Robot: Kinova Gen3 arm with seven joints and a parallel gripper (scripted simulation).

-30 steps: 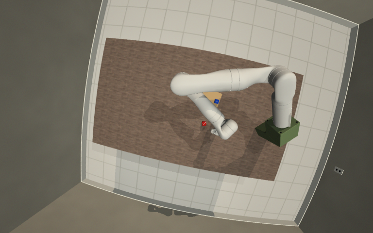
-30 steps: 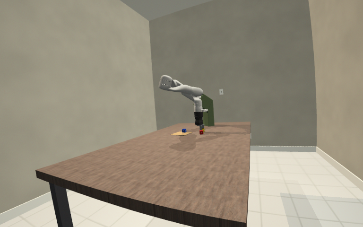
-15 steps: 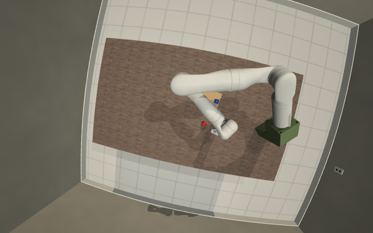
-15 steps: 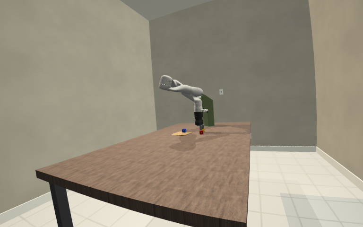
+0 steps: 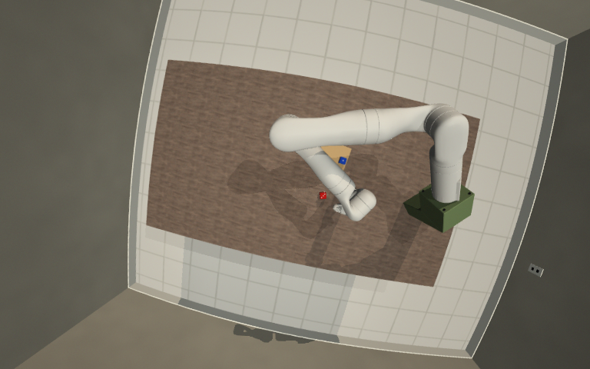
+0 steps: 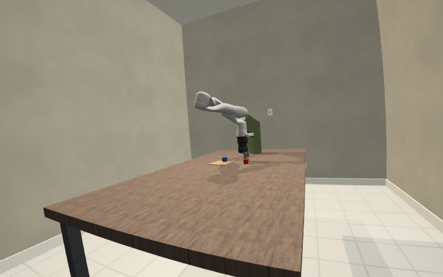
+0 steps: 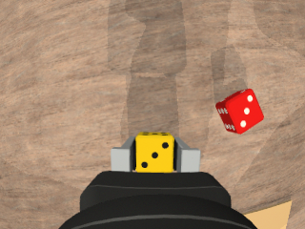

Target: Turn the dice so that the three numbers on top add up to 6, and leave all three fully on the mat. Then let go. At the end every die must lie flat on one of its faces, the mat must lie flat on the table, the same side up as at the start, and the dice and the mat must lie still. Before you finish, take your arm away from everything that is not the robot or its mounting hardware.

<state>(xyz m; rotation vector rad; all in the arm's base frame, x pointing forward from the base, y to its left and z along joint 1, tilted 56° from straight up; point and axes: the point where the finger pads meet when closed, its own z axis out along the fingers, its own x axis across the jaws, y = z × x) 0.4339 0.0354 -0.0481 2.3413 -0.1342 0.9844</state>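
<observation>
The red die is 8 cm ahead of my hand. Round my hand: yellow die right at my hand; then blue die 16 cm to the right; then tan mat 18 cm to the right, 4 cm ahead, 2 cm below.
</observation>
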